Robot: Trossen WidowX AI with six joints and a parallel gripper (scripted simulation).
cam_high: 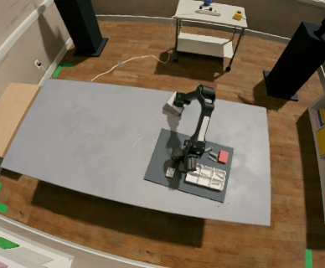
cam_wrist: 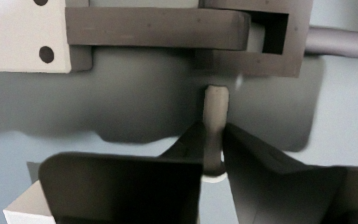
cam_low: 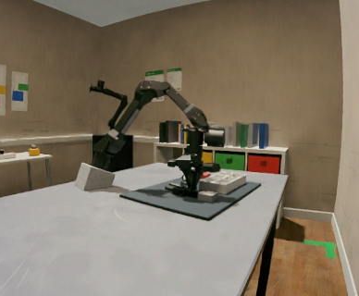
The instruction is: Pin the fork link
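My hand is 30 mm above the headed pin. The rest, counted from my hand: eye plate: 10 mm ahead, 50 mm to the right, 30 mm below; mat: 10 mm ahead, 50 mm to the left, 50 mm below; fork link: 30 mm behind, 50 mm to the right, 30 mm below.
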